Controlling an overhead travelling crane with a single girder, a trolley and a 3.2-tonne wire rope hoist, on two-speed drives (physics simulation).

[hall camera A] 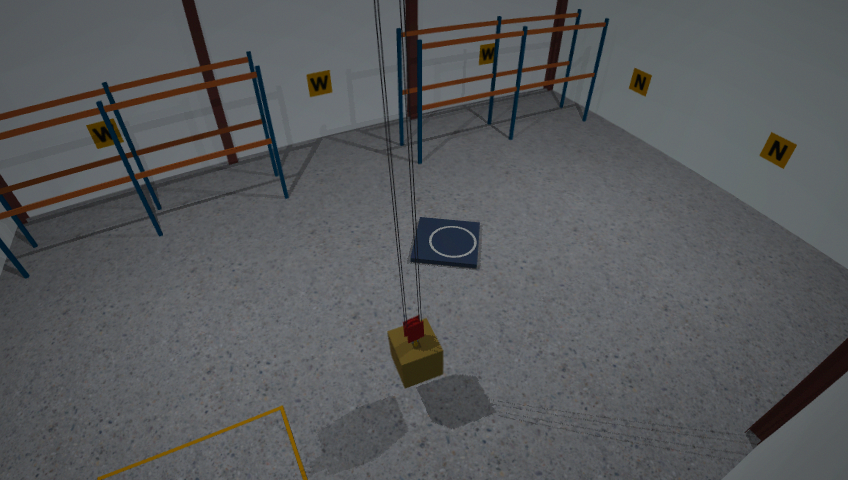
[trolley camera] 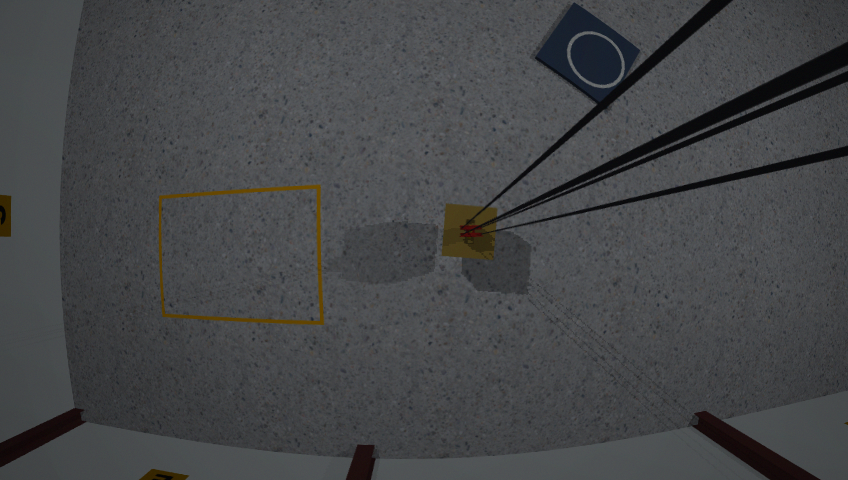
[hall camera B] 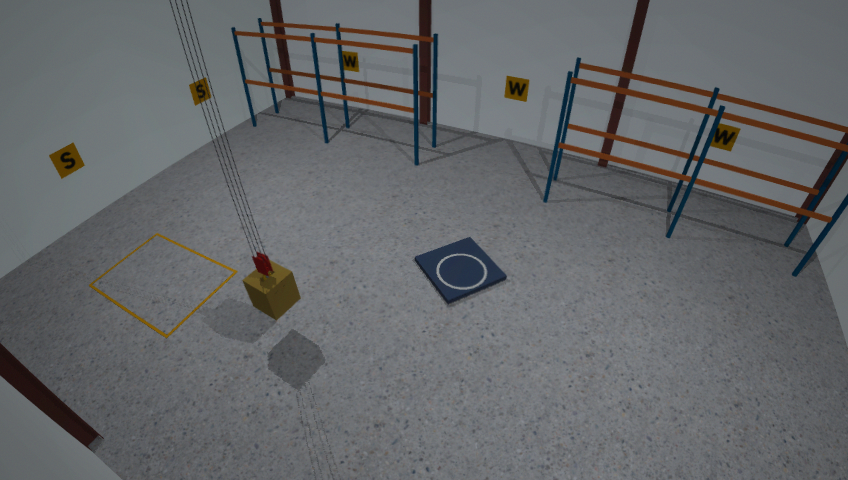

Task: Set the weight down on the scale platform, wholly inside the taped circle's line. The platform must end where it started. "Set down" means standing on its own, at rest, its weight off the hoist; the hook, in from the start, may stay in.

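The yellow weight (hall camera A: 423, 369) (hall camera B: 280, 297) (trolley camera: 455, 214) hangs upright above the floor, with its shadows apart from it. My gripper, the red hook block with its hook (hall camera A: 414, 330) (hall camera B: 262, 264) (trolley camera: 470, 230), is at the weight's top, engaged with it; the hook's detail is small. The dark blue scale platform (hall camera A: 428, 258) (hall camera B: 428, 261) (trolley camera: 556, 47) lies flat on the floor, apart from the weight. It is beyond the weight in hall camera A, to its right in hall camera B and to its upper right in the trolley view. The white taped circle (hall camera A: 430, 241) (hall camera B: 437, 271) shows on it.
A yellow floor outline (hall camera A: 190, 443) (hall camera B: 202, 303) (trolley camera: 320, 255) lies on the other side of the weight from the platform. Blue and orange racks (hall camera A: 130, 168) (hall camera B: 695, 172) stand along the W wall. Dark red columns (hall camera A: 803, 392) (hall camera B: 47, 398) (trolley camera: 743, 443) stand at the walls.
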